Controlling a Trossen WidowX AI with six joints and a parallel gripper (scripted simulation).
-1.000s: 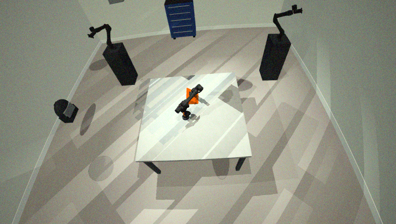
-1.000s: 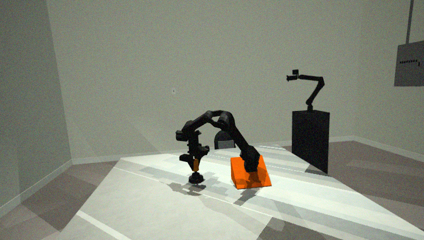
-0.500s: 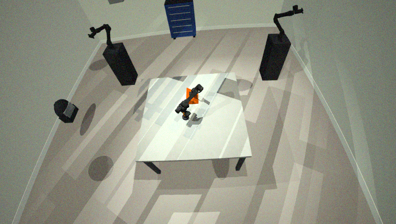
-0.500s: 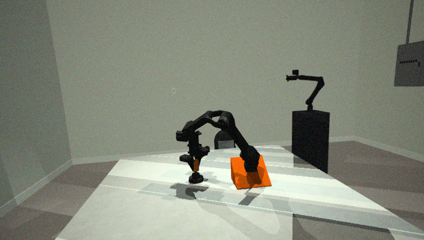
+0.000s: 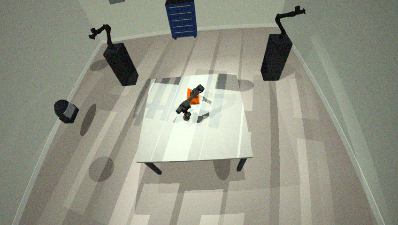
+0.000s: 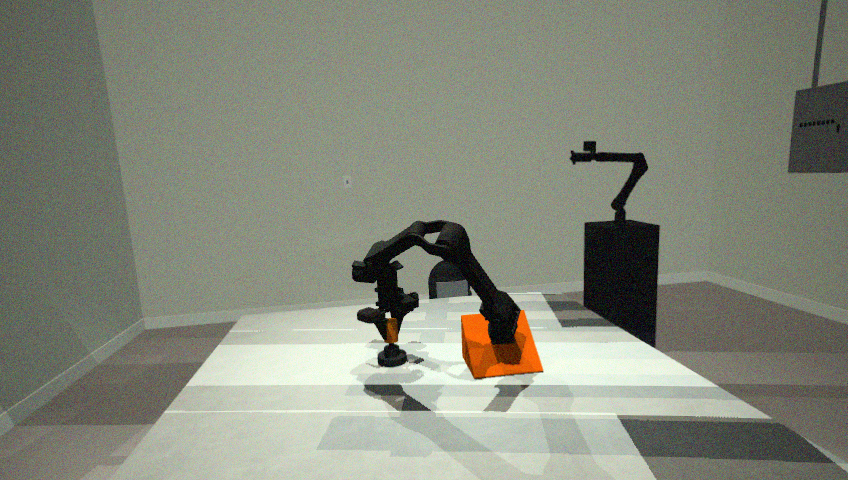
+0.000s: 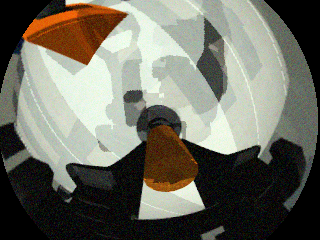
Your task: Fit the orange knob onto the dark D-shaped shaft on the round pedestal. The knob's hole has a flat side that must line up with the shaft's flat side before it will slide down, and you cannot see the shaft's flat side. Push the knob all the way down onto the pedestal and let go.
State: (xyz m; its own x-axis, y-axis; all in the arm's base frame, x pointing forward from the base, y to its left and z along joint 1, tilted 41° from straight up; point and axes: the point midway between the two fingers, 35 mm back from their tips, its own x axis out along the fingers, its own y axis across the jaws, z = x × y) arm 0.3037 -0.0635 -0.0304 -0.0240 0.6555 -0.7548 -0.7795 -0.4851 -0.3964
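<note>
My gripper tip is 20 mm below the orange knob. The rest, counted from my gripper tip: round dark pedestal (40 mm below).
</note>
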